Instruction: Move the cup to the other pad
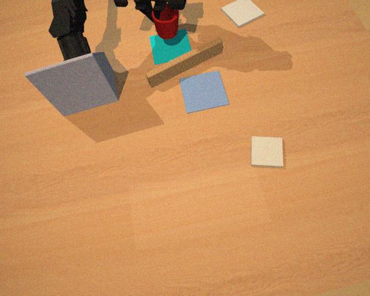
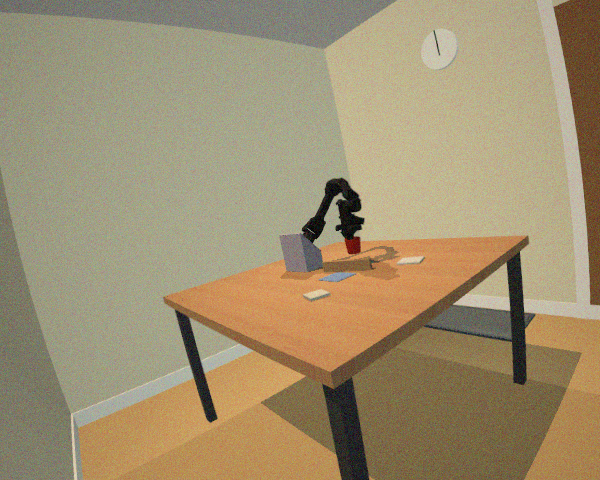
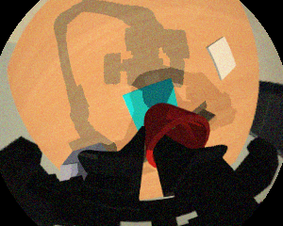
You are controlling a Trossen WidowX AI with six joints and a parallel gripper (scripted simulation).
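Now: gripper tip 40 mm short of the orange marble, 20 mm above it and 10 mm to the left of it. Also, from my gripper tip: low wooden bar 110 mm to the right, 80 mm below, 40 mm ahead; then red cup 30 mm ahead, 20 mm to the right; then cyan pad 100 mm below, 20 mm to the right, 20 mm ahead.
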